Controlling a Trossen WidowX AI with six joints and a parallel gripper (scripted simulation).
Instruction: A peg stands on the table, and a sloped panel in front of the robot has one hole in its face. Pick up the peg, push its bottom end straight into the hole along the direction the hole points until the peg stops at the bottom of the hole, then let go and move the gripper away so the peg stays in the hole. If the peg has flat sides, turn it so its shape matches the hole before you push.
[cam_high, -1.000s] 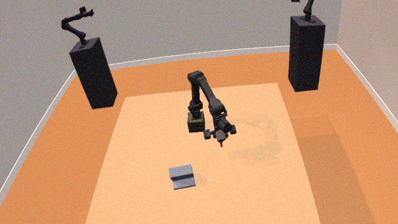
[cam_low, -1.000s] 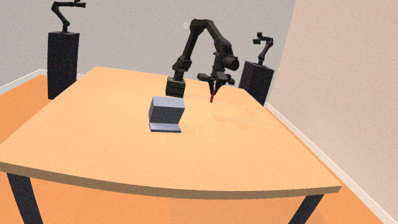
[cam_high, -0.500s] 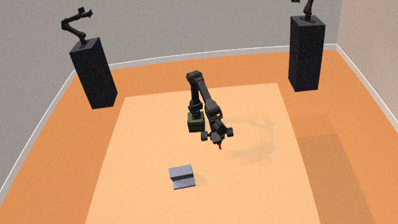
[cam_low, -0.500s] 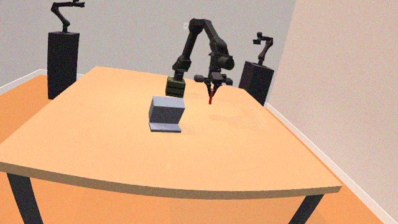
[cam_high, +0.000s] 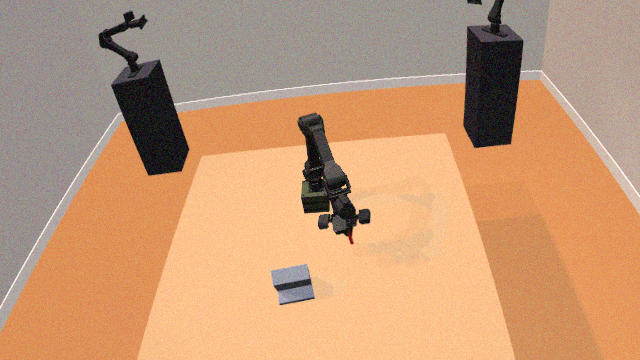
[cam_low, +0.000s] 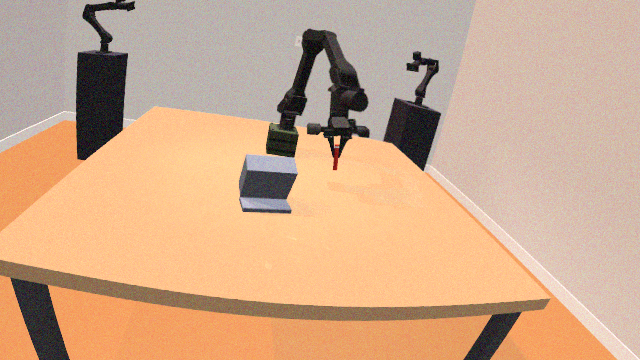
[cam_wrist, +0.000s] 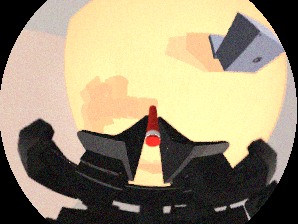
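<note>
The grey-blue sloped panel is 140 mm ahead of my gripper tip, 220 mm to the right of it and 30 mm below it. From my gripper tip the other things lie so: red peg (20 mm above); then flat foot (170 mm ahead, 220 mm to the right, 100 mm below).
</note>
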